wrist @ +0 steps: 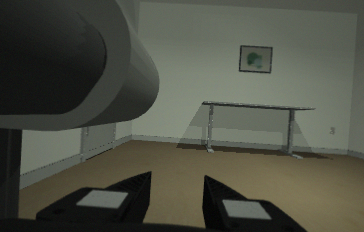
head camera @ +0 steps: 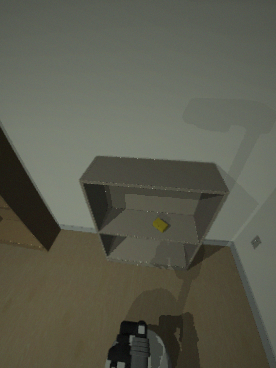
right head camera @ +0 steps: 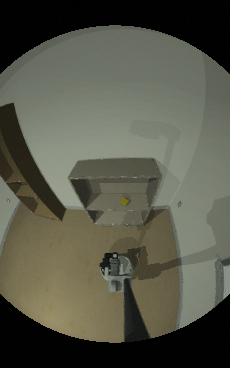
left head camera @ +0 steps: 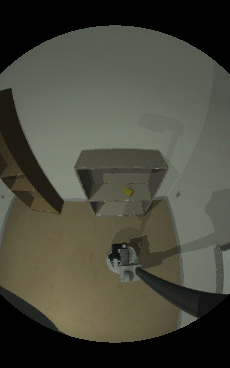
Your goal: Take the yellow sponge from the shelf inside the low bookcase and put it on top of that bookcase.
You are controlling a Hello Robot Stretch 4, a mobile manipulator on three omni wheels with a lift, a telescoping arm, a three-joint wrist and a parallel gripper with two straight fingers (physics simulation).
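Places are measured from the robot's base along level axes (x ahead, y left, z up), in centimetres.
Where they show: gripper, fingertip midpoint: [wrist: 176,189] [right head camera: 105,275] [left head camera: 115,266].
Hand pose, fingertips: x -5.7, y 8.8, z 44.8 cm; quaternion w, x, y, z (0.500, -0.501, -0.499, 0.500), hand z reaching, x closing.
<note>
Each offset is from my fingertips to the top centre of the thing. "pt": to the spot under its first point. Level surfaces: height alone.
The yellow sponge {dy -18.8, dx +84.4, dz +11.8 cm} [head camera: 160,224] [left head camera: 128,191] [right head camera: 125,201] lies on the middle shelf inside the low grey bookcase {pt dy -11.7, dx +86.2, dz +58.5 cm} [head camera: 155,172] [left head camera: 121,159] [right head camera: 115,167], right of the shelf's centre. The bookcase stands against the wall, with its front open. My gripper [wrist: 176,189] is open, with its two black fingers apart and nothing between them in the wrist view. It points away from the bookcase, toward a far wall. In the head views the wrist and arm parts show low in front of the bookcase; the fingers are hard to make out there.
A tall brown shelf unit [head camera: 25,200] [left head camera: 31,155] [right head camera: 31,165] stands left of the bookcase. A wall with an outlet [head camera: 256,242] is at the right. In the wrist view, a table {dz +22.9 cm} [wrist: 257,105] stands by the far wall under a framed picture [wrist: 255,59].
</note>
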